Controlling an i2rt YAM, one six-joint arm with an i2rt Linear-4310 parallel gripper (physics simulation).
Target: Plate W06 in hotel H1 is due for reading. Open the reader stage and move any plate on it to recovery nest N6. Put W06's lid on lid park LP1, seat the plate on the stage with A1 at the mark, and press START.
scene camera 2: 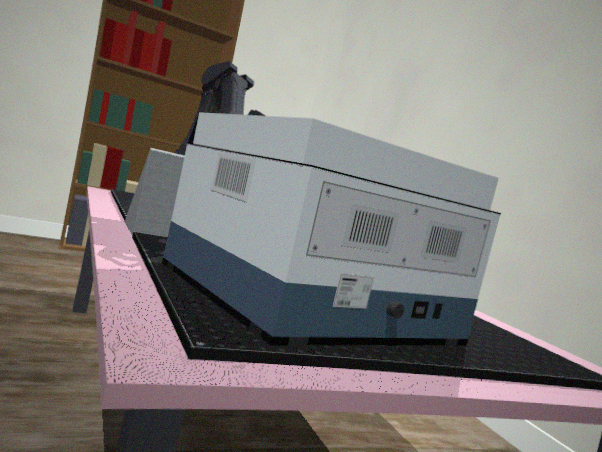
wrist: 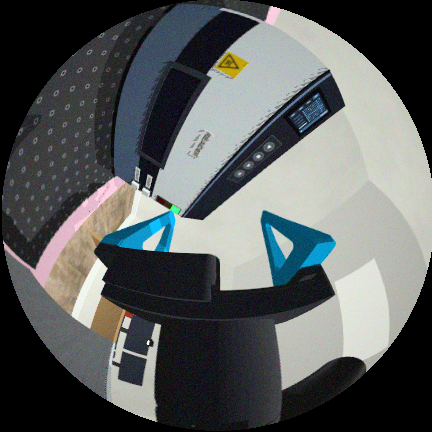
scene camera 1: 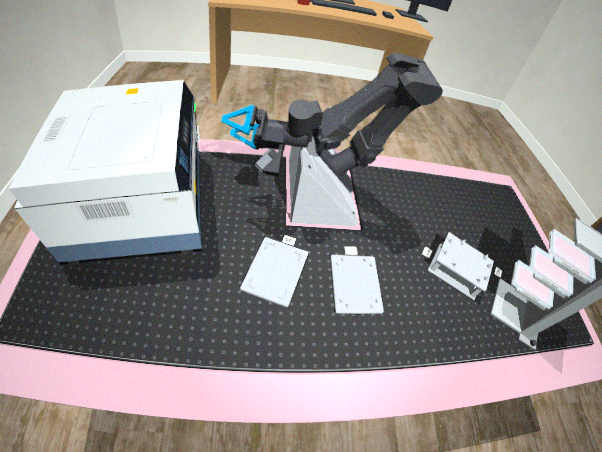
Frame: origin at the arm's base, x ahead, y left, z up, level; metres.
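Seen in the pictures: gripper, between the fingertips: (wrist: 217, 214) (scene camera 1: 226, 125); arm's base, origin of its link: (scene camera 1: 333, 167).
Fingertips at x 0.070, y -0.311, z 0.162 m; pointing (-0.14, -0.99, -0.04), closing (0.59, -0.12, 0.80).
Offsets run from my fingertips to a thing's middle. "pt": to the spot under its first point. Level surfaces: height alone.
The white and blue reader @(dx +0.067, dy -0.268, dz -0.098 m) (scene camera 1: 120, 135) (scene camera 2: 240, 210) (wrist: 192, 165) stands at the left. In the wrist view its dark framed front panel @(dx +0.027, dy -0.083, dz -0.130 m) (wrist: 172, 115) looks shut, and no stage shows. Its round buttons @(pt dx +0.056, dy -0.088, dz +0.014 m) (wrist: 254, 159) and lit screen @(pt dx +0.155, dy -0.068, dz +0.016 m) (wrist: 309, 114) face my gripper. My gripper (scene camera 1: 227, 126) (wrist: 217, 214) is open and empty, raised in front of the reader's front, apart from it. The hotel @(dx +0.369, dy +0.865, dz -0.019 m) (scene camera 1: 565, 306) at the far right holds several pink-topped plates, one of them this plate @(dx +0.345, dy +0.832, dz -0.113 m) (scene camera 1: 534, 284); which is W06 cannot be read. Two flat pale holders @(pt dx +0.270, dy +0.151, dz -0.226 m) (scene camera 1: 275, 272) @(pt dx +0.292, dy +0.358, dz -0.228 m) (scene camera 1: 357, 284) lie mid-mat, their labels unreadable.
A raised pale stand with pins @(pt dx +0.243, dy +0.664, dz -0.178 m) (scene camera 1: 462, 262) is left of the hotel. The arm's grey base (scene camera 1: 322, 195) stands at the back middle of the black mat @(dz -0.238 m) (scene camera 1: 280, 345). A wooden desk (scene camera 1: 320, 42) is behind. A bookshelf (scene camera 2: 165, 75) shows in scene camera 2.
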